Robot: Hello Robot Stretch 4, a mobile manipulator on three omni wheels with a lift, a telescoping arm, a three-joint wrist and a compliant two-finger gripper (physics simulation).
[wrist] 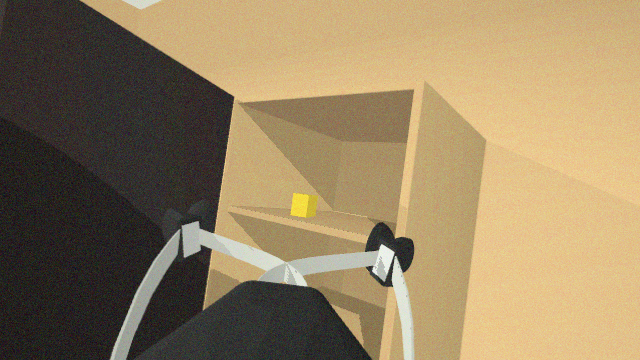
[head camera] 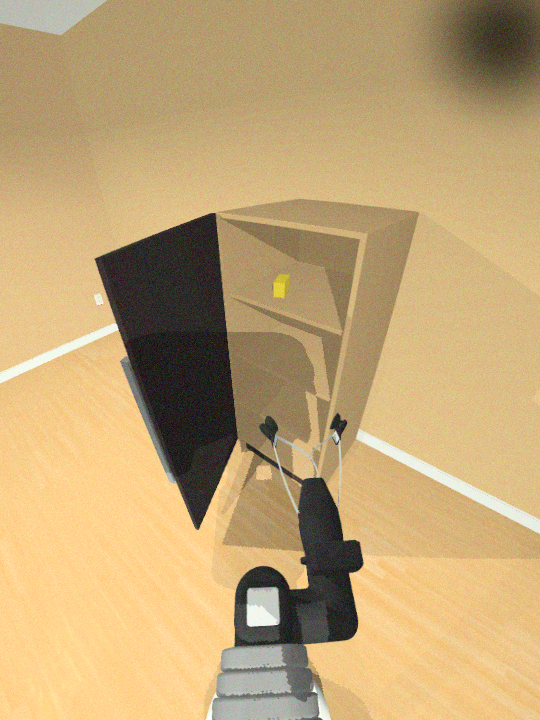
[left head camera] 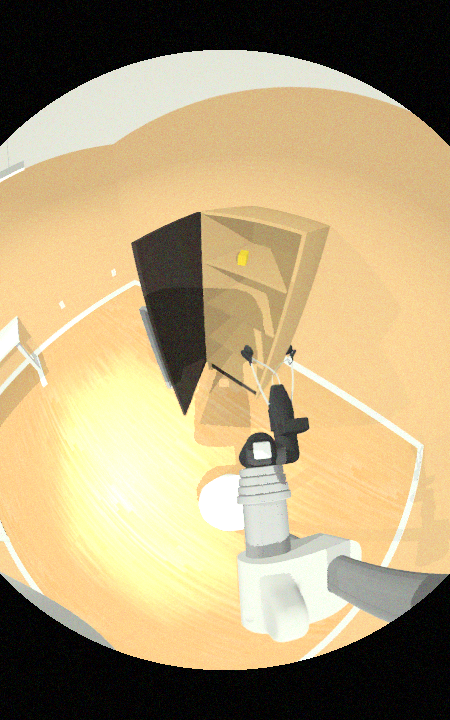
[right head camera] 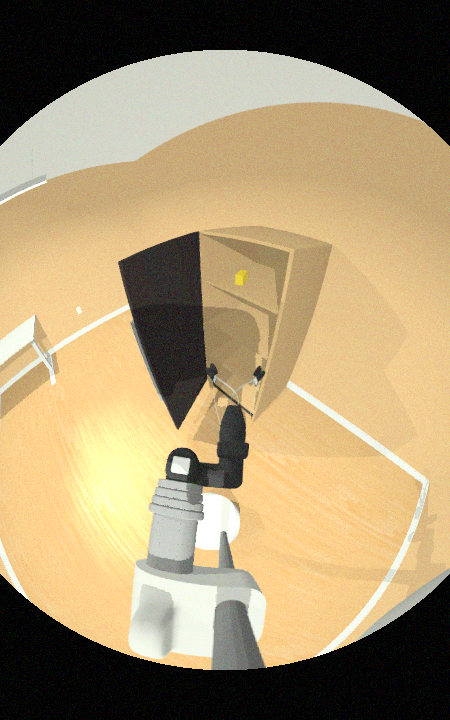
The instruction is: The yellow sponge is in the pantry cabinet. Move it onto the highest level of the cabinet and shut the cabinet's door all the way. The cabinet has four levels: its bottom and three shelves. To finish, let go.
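Frame: origin at the robot's base, x right, y down, z ahead, level; centimetres.
Seen in the pictures: gripper, between the fingertips: [wrist: 292, 231] [head camera: 302, 416] [left head camera: 267, 345] [right head camera: 235, 365]; robot's base, origin of its link: [left head camera: 228, 501] [right head camera: 209, 519].
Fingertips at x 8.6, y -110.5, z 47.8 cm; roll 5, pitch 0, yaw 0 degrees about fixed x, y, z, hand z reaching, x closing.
Pixels of each thing's top centre, then the offset from my fingertips to it. "pt": a spot on its surface instead. Level surfaces: height alone.
- yellow sponge, centre of its top: [wrist: 306, 194] [head camera: 281, 278] [right head camera: 241, 272] [left head camera: 243, 252] dx +1.5, dy -1.7, dz +72.6 cm
- long grey handle, a spot on its surface: [head camera: 148, 421] [left head camera: 154, 348] pt dx -44.5, dy +26.4, dz +23.2 cm
- white table, height of its surface: dy +41.2 cm
The yellow sponge [head camera: 280, 286] [left head camera: 242, 258] [right head camera: 240, 277] [wrist: 303, 205] stands on the top shelf of the pantry cabinet [head camera: 384, 290] [left head camera: 313, 265] [right head camera: 307, 286] [wrist: 445, 210], near the shelf's left part. The cabinet's door [head camera: 174, 348] [left head camera: 172, 302] [right head camera: 164, 323] [wrist: 100, 125] is hinged on the left and stands wide open; its dark face shows. My gripper [head camera: 304, 427] [left head camera: 269, 354] [right head camera: 235, 372] [wrist: 292, 231] is open and empty, with its fingers spread. It is outside the cabinet, in front of the opening and apart from the sponge.
A long grey handle [head camera: 148, 421] [left head camera: 155, 347] is on the door's far side. A white table [left head camera: 10, 337] [right head camera: 21, 337] stands at the far left by the wall. A white round thing [left head camera: 222, 501] [right head camera: 216, 520] is on the floor under my arm. Walls are behind and to the right of the cabinet.
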